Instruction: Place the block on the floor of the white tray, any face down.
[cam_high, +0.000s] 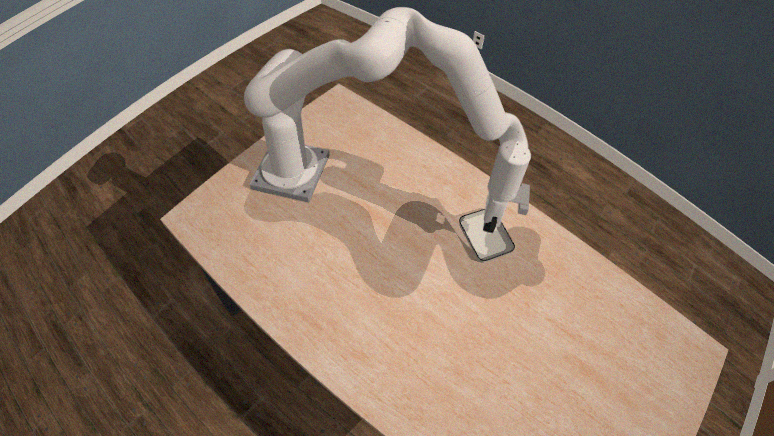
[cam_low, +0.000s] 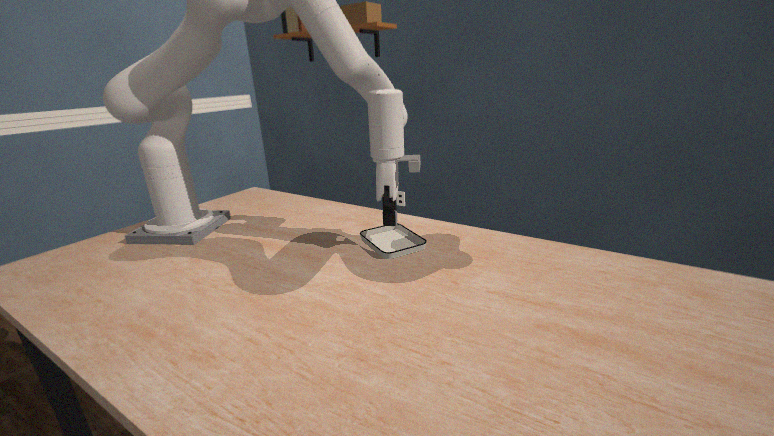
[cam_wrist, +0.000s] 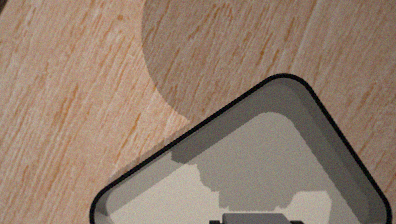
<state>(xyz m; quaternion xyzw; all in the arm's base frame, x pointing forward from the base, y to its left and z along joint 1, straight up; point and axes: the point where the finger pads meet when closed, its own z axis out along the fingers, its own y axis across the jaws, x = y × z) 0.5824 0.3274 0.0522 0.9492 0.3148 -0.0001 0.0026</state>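
The white tray is 7 cm below my hand. Also, from my hand: grey block (1 cm below).
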